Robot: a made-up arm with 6 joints.
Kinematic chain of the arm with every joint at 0, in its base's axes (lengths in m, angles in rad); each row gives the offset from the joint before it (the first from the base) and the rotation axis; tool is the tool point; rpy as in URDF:
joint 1: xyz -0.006 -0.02 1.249 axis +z
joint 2: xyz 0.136 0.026 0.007 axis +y
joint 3: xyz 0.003 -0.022 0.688 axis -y
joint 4: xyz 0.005 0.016 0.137 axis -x
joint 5: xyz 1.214 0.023 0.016 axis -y
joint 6: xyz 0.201 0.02 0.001 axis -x
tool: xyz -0.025 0.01 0.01 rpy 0 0 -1.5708
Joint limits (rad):
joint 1: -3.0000..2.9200
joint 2: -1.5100..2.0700
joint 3: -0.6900..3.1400
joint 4: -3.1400..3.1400
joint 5: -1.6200..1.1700
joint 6: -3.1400..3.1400
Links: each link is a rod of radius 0.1 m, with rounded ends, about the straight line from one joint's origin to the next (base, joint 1, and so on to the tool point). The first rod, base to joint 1, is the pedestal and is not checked.
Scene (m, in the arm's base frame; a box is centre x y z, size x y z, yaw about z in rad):
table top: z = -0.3
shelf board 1: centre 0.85 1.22 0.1 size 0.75 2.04 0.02 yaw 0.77
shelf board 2: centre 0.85 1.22 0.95 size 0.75 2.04 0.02 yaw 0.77
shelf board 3: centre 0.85 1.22 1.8 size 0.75 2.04 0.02 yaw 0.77
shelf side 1: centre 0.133 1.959 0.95 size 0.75 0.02 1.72 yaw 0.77
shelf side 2: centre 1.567 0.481 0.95 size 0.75 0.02 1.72 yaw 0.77
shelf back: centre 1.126 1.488 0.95 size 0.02 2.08 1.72 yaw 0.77
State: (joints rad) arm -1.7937 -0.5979 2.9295 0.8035 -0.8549 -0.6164
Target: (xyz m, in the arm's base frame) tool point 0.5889 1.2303 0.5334
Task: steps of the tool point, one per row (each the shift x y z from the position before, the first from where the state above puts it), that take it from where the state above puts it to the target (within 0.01 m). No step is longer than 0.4 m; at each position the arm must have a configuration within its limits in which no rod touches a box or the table.
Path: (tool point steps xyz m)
1: -0.3733 0.0094 -0.0095
2: -0.3586 -0.0849 -0.0103
3: -0.3205 -0.1712 -0.0111
4: -0.2621 -0.2438 -0.0118
5: -0.1879 -0.2978 -0.0124
6: 0.2117 0.2709 -0.1677
7: 0.2808 0.1922 -0.1656
8: 0.3190 0.0955 -0.1611
9: 0.3224 -0.0071 -0.1548
10: 0.2913 -0.1030 -0.1464
11: 0.2301 -0.1806 -0.1364
12: 0.0739 0.1693 0.1015
13: 0.0648 0.1481 0.1269

